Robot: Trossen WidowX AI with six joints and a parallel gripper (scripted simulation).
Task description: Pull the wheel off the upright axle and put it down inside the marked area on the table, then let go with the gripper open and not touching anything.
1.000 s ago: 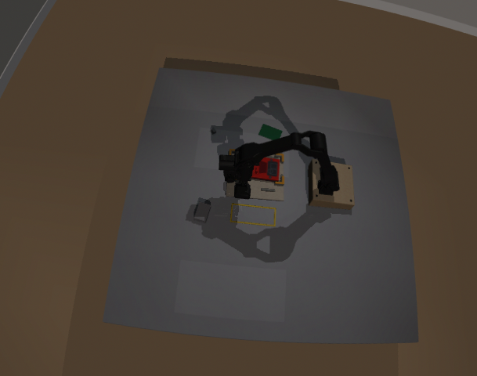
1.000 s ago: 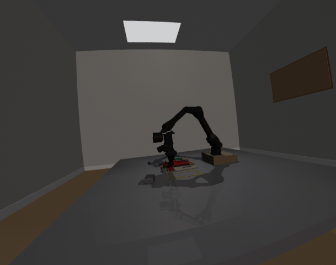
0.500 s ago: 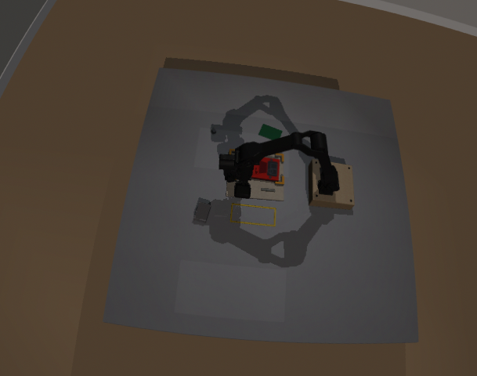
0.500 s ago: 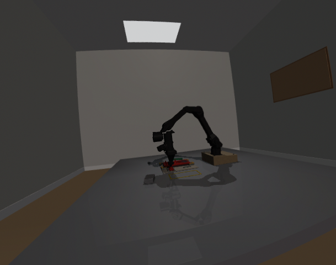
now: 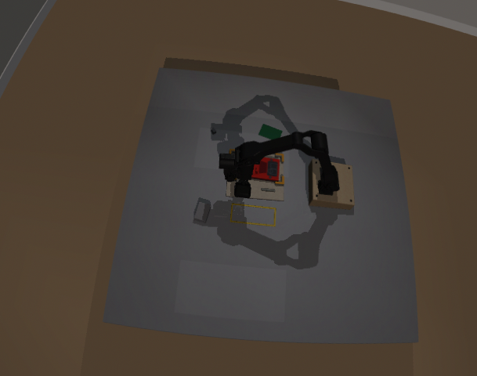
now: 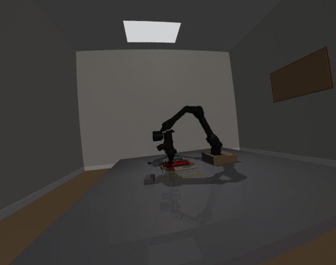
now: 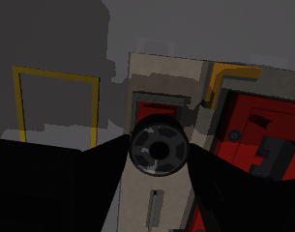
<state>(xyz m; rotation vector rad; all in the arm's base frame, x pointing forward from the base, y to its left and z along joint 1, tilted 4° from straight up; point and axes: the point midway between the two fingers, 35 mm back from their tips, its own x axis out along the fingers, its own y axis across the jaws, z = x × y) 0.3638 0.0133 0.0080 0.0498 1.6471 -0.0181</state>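
Right now the upright axle is 20 mm below my gripper tip. From my gripper tip the other things lie so: green tile 320 mm to the right, 130 mm behind, 60 mm below; dark grey wheel right at my gripper tip; small grey block 160 mm ahead, 120 mm to the left, 50 mm below.
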